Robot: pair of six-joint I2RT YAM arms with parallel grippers.
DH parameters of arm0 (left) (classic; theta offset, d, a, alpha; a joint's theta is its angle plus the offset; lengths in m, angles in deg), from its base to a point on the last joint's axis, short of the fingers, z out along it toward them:
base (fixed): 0 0 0 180
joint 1: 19.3 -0.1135 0.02 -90
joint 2: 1.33 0 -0.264 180
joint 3: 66.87 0 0.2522 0
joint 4: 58.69 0 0.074 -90
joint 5: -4.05 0 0 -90
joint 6: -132.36 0.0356 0 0
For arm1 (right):
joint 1: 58.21 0.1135 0.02 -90
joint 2: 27.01 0 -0.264 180
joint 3: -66.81 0 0.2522 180
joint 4: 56.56 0 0.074 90
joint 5: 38.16 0 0 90
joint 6: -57.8 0.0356 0 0
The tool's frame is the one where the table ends.
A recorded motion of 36 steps. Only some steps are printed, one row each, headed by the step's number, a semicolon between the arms.
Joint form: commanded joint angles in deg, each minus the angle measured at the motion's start. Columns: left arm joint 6, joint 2, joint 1, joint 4, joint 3, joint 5; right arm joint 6, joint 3, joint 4, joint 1, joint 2, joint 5.
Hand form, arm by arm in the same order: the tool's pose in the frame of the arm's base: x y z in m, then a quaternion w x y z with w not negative. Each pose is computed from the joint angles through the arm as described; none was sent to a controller.
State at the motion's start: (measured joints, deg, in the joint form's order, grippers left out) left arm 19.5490 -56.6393 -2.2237 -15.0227 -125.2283 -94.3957; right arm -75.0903 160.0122 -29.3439 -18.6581 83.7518 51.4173
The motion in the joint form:
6: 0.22 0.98 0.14 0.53 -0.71 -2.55; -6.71 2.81 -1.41 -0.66 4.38 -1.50
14: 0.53 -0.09 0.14 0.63 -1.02 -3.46; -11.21 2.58 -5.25 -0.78 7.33 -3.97
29: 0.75 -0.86 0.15 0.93 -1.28 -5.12; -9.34 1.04 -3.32 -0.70 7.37 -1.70
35: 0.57 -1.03 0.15 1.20 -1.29 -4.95; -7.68 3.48 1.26 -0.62 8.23 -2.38
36: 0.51 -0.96 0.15 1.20 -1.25 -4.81; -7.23 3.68 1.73 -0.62 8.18 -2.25
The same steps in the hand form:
6: 0.1945 -0.0532 0.2796 0.42905 -0.08306 0.89723 -0.06320; 0.3494 0.2804 0.1924 0.38003 -0.63978 0.66606 -0.05118
14: 0.1977 -0.0536 0.2779 0.42506 -0.08341 0.89978 -0.05260; 0.3573 0.2835 0.1742 0.38005 -0.65693 0.64535 -0.08678
29: 0.1998 -0.0532 0.2766 0.42302 -0.08695 0.90119 -0.03682; 0.3503 0.2804 0.1630 0.35559 -0.66108 0.65806 -0.05910
35: 0.1999 -0.0533 0.2757 0.41944 -0.08743 0.90279 -0.03746; 0.3516 0.2818 0.1638 0.33140 -0.65718 0.67457 -0.05693
36: 0.1997 -0.0534 0.2757 0.41932 -0.08743 0.90278 -0.03883; 0.3514 0.2818 0.1647 0.32994 -0.65529 0.67733 -0.05441

